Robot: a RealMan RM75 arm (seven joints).
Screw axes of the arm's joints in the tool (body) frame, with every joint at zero. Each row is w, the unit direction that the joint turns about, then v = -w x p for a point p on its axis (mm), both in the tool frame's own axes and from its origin. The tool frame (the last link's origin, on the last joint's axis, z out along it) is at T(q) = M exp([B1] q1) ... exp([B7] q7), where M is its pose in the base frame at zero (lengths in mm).
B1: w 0 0 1 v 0.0 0.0 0.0
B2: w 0 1 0 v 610.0 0.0 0.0
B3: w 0 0 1 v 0.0 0.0 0.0
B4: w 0 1 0 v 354.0 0.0 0.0
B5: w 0 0 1 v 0.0 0.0 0.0
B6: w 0 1 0 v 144.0 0.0 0.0
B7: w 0 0 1 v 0.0 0.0 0.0
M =
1 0 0 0.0
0 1 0 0.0
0 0 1 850.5
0 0 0 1
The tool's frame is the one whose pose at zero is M.
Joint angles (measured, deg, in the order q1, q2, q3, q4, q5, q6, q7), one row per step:
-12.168, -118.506, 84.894, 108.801, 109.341, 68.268, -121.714
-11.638, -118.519, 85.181, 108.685, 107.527, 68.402, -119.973
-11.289, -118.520, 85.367, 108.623, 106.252, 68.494, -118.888
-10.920, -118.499, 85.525, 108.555, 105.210, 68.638, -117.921
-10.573, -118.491, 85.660, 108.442, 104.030, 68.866, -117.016
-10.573, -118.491, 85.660, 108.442, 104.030, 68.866, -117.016
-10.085, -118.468, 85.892, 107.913, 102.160, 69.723, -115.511
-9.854, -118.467, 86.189, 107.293, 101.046, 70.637, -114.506
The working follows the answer.
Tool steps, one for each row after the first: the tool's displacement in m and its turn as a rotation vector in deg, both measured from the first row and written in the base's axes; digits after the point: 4 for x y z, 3 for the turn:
0.0010, -0.0034, -0.0011, -0.577, -0.690, -1.349
0.0019, -0.0058, -0.0017, -0.978, -1.257, -2.215
0.0020, -0.0079, -0.0022, -1.328, -1.645, -2.901
0.0023, -0.0102, -0.0028, -1.817, -2.178, -3.553
0.0023, -0.0102, -0.0028, -1.817, -2.178, -3.553
0.0014, -0.0142, -0.0049, -3.141, -2.814, -4.509
0.0002, -0.0172, -0.0079, -4.504, -3.016, -5.128

Tool pose at each row, in the base's axes (x y z in m, rotation vector in deg; rounded; the steps above come from the unrounded poses):
-0.0776, 0.2968, 0.0489, -149.688, -7.340, -30.898
-0.0766, 0.2933, 0.0478, -150.342, -5.977, -32.317
-0.0758, 0.2910, 0.0473, -150.749, -5.145, -33.396
-0.0757, 0.2889, 0.0467, -151.112, -4.472, -34.176
-0.0754, 0.2866, 0.0462, -151.562, -3.927, -35.150
-0.0754, 0.2866, 0.0462, -151.562, -3.927, -35.150
-0.0762, 0.2826, 0.0440, -152.841, -3.249, -36.446
-0.0775, 0.2795, 0.0410, -154.214, -2.882, -37.057

